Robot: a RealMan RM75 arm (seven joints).
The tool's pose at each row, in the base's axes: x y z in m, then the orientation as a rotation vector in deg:
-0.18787, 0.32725, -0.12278, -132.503, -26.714, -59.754
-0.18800, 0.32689, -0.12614, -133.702, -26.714, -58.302
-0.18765, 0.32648, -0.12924, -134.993, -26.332, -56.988
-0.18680, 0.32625, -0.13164, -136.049, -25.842, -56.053
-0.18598, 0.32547, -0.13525, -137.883, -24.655, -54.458
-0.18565, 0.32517, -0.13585, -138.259, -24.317, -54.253
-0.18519, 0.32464, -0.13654, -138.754, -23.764, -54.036
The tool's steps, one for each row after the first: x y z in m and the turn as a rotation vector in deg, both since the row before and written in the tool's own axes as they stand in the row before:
-0.00269, 0.00137, 0.00153, -0.415, -1.348, 0.294
-0.00214, 0.00156, 0.00170, -0.624, -1.214, 0.493
-0.00122, 0.00143, 0.00173, -0.603, -0.869, 0.476
-0.00213, 0.00226, 0.00215, -1.129, -1.415, 1.036
-0.00022, 0.00060, 0.00038, -0.295, -0.196, 0.240
-0.00021, 0.00088, 0.00038, -0.425, -0.203, 0.374

